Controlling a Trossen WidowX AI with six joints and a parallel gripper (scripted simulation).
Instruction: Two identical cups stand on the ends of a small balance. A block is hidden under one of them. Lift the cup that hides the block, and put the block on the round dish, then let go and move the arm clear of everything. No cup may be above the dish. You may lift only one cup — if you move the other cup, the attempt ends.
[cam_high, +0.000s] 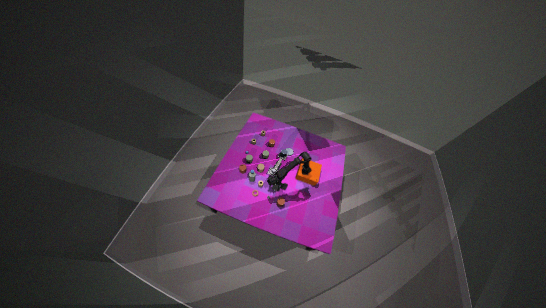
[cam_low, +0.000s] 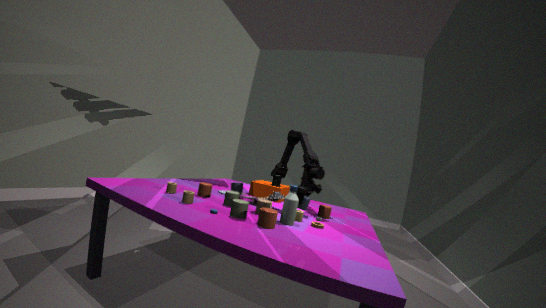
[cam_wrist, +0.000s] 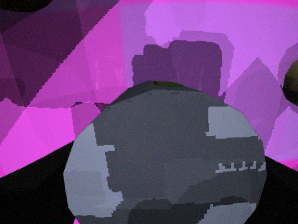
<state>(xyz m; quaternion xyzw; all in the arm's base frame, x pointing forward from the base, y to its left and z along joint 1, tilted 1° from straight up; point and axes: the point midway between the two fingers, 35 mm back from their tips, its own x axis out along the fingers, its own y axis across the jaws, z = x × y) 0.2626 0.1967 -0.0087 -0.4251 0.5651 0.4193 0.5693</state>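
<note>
Right now my gripper tip is 1 cm short of the blue-grey cup, 2 cm to the right of it and 1 cm below it. Round my gripper tip: grey block: 5 cm ahead, 14 cm to the right, 3 cm above; grey bottle: 24 cm ahead, 5 cm to the right, 6 cm above.
</note>
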